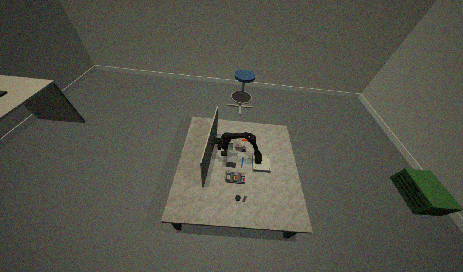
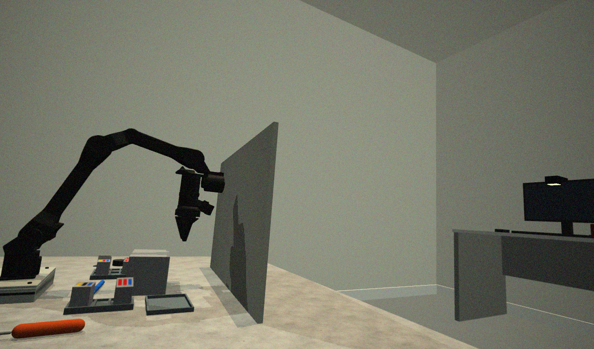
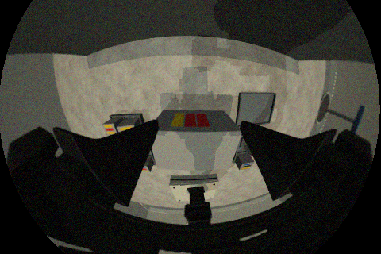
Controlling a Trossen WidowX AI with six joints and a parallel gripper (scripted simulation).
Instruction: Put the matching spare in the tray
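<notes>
The grey spare block lies 11 cm behind my gripper tip, 20 cm to the left of it and 10 cm below it. From my gripper tip the other things lie so: mounted unit 8 cm behind, 3 cm to the left, 9 cm below; shallow grey tray 7 cm behind, 17 cm to the right, 14 cm below; dark wall panel 15 cm ahead, 3 cm to the right, 9 cm above.
</notes>
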